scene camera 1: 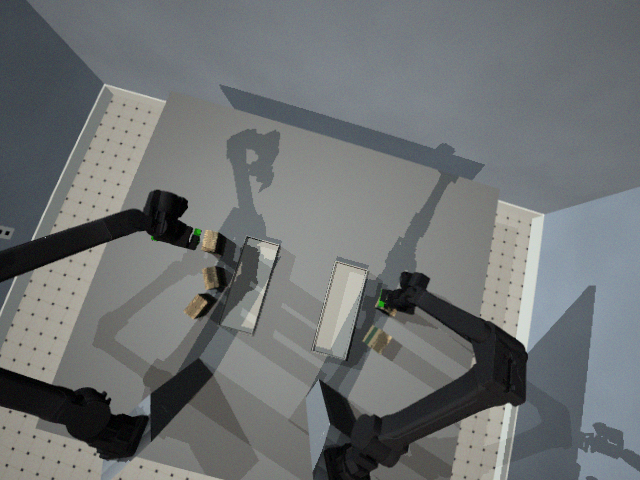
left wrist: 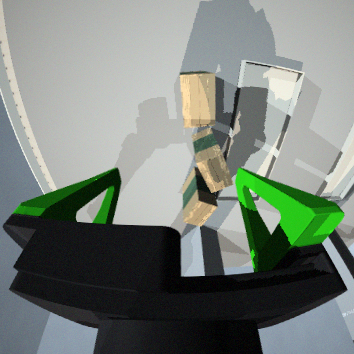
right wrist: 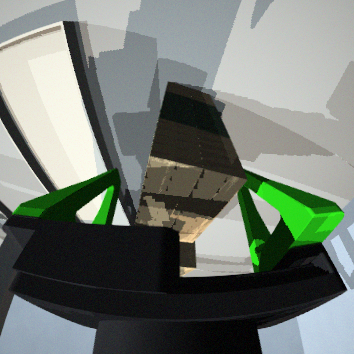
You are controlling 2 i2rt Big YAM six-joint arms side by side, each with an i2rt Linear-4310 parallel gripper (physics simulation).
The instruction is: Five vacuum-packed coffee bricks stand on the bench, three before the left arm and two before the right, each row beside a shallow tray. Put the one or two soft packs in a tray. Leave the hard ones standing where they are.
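Frame: origin at the left arm's base, x left, y back, z up, level; millimetres.
Where they show: left gripper, fingertip midpoint: point(scene camera 1: 184, 238) point(left wrist: 177, 174); right gripper, fingertip midpoint: point(scene camera 1: 390, 303) point(right wrist: 177, 174); left arm's base at its link origin: point(scene camera 1: 126, 437); right arm's base at its link origin: point(scene camera 1: 345, 467).
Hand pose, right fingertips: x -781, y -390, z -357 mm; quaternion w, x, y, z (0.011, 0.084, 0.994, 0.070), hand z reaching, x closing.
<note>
Each offset is from my right fingertips to the top centre of the thing. "*": to the spot under its first point. Level surfaces: height alone.
Three tan coffee packs stand on the left: the top one {dy -174, dx +753, dz +36 mm} point(scene camera 1: 210, 241) point(left wrist: 198, 100), the middle one {dy -32, dx +728, dz +36 mm} point(scene camera 1: 212, 277) point(left wrist: 212, 160) with a green band, and the lowest one {dy +83, dx +767, dz +36 mm} point(scene camera 1: 197, 305) point(left wrist: 200, 205), turned askew. The left tray point(scene camera 1: 236, 329) point(left wrist: 272, 66) lies to their right. My left gripper point(scene camera 1: 175, 235) point(left wrist: 177, 174) is open and empty, left of the top pack. My right gripper point(scene camera 1: 391, 301) point(right wrist: 177, 174) is open, its fingers on either side of the upper right pack {* dy -37, dx -17, dz +18 mm} point(right wrist: 195, 145). The lower right pack {dy +146, dx +53, dz +36 mm} point(scene camera 1: 377, 339) stands below, partly hidden in the right wrist view point(right wrist: 188, 255). The right tray {dy +49, dx +193, dz -82 mm} point(scene camera 1: 328, 354) point(right wrist: 75, 75) is left of both.
Pale perforated strips point(scene camera 1: 85, 191) point(scene camera 1: 504, 248) and raised white edges point(scene camera 1: 529, 258) border the bench {dz -104 mm} point(scene camera 1: 330, 180). Upright panels point(scene camera 1: 181, 395) point(scene camera 1: 317, 413) stand near the arm bases. The packs on the left are close together. Arm shadows cross the bench and left tray.
</note>
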